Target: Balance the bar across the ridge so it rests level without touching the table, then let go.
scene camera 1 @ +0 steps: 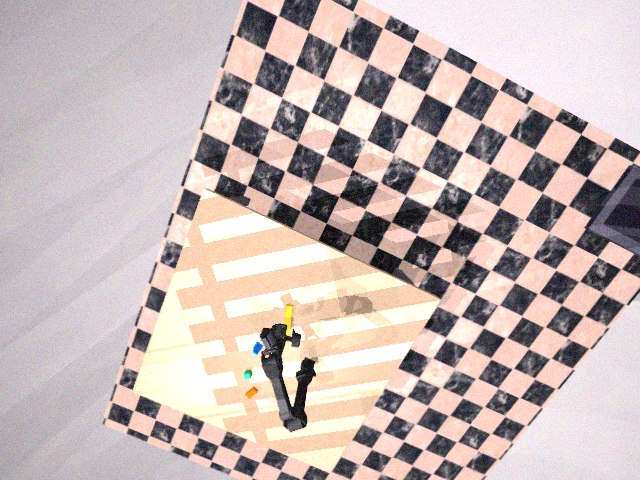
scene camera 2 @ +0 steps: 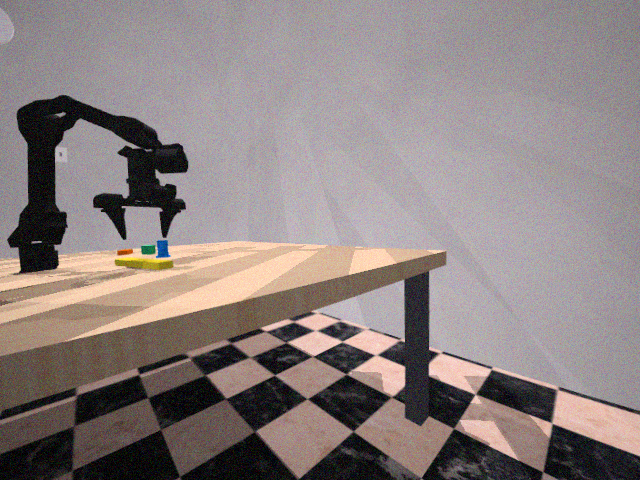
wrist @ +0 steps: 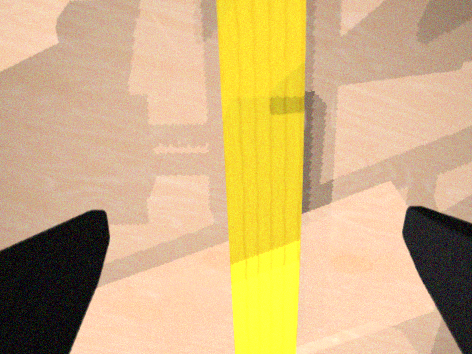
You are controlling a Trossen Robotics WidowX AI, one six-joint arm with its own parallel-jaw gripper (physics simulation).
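Places are measured from the arm's base along level axes (x ahead, y left, z up), in metres.
Where they show: gripper, between the fingertips: (scene camera 2: pixel 145 238) (wrist: pixel 258 223); arm's base, origin of its link: (scene camera 1: pixel 307 363) (scene camera 2: pixel 39 269).
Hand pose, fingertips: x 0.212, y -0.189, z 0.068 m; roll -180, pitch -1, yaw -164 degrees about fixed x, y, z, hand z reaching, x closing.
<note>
Things, the pixels of their centre, and the offset from my fingertips.
- yellow bar, middle of its body: (wrist: pixel 262 182) (scene camera 2: pixel 141 263) (scene camera 1: pixel 287 323) dx -0.011, dy +0.009, dz -0.059 m
- blue block, middle of its body: (scene camera 2: pixel 162 249) (scene camera 1: pixel 256 349) dx +0.078, dy +0.217, dz -0.042 m
- small green block, middle of its body: (scene camera 2: pixel 148 249) (scene camera 1: pixel 247 374) dx +0.063, dy +0.393, dz -0.051 m
- flat orange block, middle of its body: (scene camera 2: pixel 125 252) (scene camera 1: pixel 251 392) dx -0.001, dy +0.504, dz -0.059 m
The yellow bar (scene camera 1: pixel 288 315) (scene camera 2: pixel 143 264) (wrist: pixel 262 150) lies flat on the table. My gripper (scene camera 1: pixel 282 337) (scene camera 2: pixel 144 238) (wrist: pixel 258 223) is open and empty, pointing down a little above the bar. In the wrist view the bar runs from top to bottom between the two fingers, with both its ends outside the view. A blue block (scene camera 1: pixel 257 348) (scene camera 2: pixel 162 249) stands upright beside the bar, apart from it; it may be the ridge, but its shape is too small to tell. It does not show in the wrist view. The arm hides part of the bar in scene camera 1.
A small green block (scene camera 1: pixel 247 374) (scene camera 2: pixel 147 249) and a flat orange block (scene camera 1: pixel 251 392) (scene camera 2: pixel 125 252) lie on the same side as the blue block. All stand on the wooden table (scene camera 1: pixel 289 258) (scene camera 2: pixel 330 281). A dark-framed object (scene camera 1: pixel 602 225) shows on the floor's far right.
</note>
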